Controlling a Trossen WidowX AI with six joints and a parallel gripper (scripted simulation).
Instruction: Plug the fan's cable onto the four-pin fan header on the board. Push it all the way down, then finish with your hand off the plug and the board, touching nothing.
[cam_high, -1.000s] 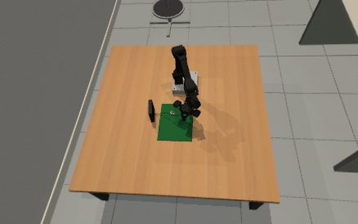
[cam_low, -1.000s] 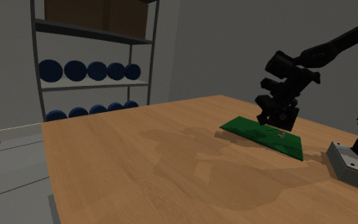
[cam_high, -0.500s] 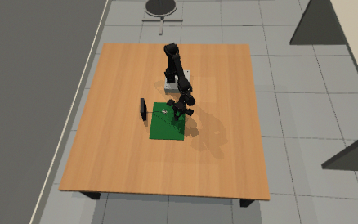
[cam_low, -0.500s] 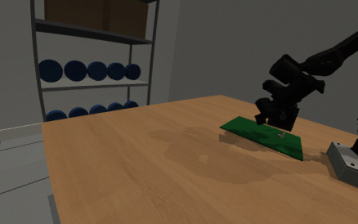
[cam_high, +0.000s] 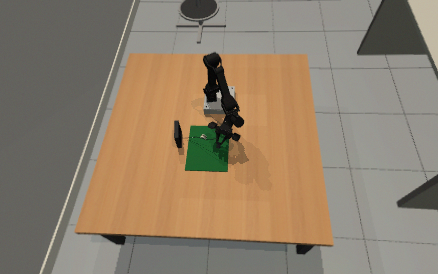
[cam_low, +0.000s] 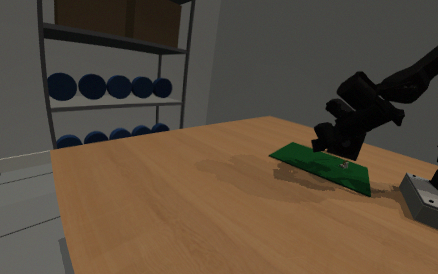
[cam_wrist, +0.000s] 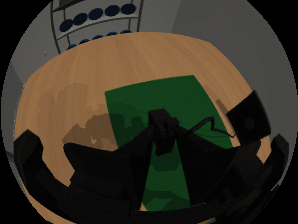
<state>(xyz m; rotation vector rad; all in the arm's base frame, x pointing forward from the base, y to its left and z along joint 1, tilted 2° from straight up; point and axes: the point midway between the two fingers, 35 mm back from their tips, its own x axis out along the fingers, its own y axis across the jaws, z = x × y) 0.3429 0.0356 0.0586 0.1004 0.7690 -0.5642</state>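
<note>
Right now the green board is 30 mm behind my gripper tip, 60 mm to the right of it and 90 mm below it. Also, from my gripper tip: dark plug (10 mm below); then black fan (100 mm behind, 220 mm to the right, 20 mm below).
</note>
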